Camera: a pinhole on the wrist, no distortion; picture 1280 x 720 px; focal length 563.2 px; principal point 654.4 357.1 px. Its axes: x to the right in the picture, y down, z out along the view. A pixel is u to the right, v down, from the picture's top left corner.
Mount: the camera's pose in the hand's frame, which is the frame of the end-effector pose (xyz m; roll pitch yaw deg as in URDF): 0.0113 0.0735 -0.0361 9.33 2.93 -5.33
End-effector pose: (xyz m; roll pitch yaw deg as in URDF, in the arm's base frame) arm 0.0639 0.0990 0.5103 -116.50 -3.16 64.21
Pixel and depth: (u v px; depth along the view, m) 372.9 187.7 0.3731
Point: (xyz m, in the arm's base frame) -0.3021 0.0892 0.4296
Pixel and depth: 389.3 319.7 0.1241
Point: -0.0035 0.0888 0.4239
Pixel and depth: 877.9 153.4 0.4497
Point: -0.2249 0.4478 0.5137
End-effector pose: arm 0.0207 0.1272 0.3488 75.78 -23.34 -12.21
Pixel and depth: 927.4 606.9 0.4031
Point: 0.0668 -0.2186 0.6746
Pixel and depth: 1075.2 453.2 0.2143
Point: 0.1128 -0.0493 0.5122
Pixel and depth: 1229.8 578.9 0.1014
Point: 0.0827 0.0710 0.4885
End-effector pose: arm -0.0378 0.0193 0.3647 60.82 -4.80 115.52
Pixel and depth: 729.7 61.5 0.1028
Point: -0.0037 0.0585 0.3956
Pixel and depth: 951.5 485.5 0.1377
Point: -0.0263 0.1152 0.4864
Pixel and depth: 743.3 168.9 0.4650
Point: 0.3090 0.2743 0.4210
